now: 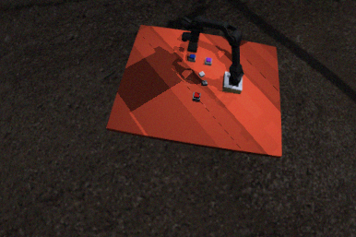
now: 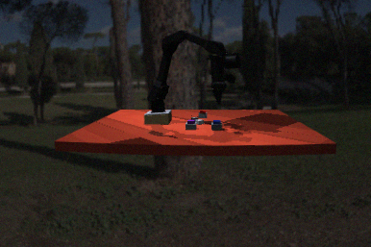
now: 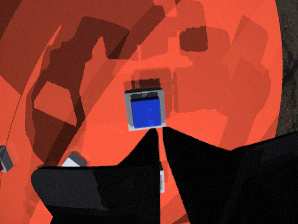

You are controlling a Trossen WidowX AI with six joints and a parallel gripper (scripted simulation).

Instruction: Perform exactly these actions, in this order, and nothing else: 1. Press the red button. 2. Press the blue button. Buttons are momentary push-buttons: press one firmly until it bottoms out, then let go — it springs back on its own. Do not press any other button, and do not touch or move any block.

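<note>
Right now my gripper tip is 8 cm above the blue button and 1 cm past it. The rest, counted from my gripper tip: purple button 13 cm behind, 8 cm below, 1 cm to the left; red button 31 cm to the left, 9 cm behind, 8 cm below.
</note>
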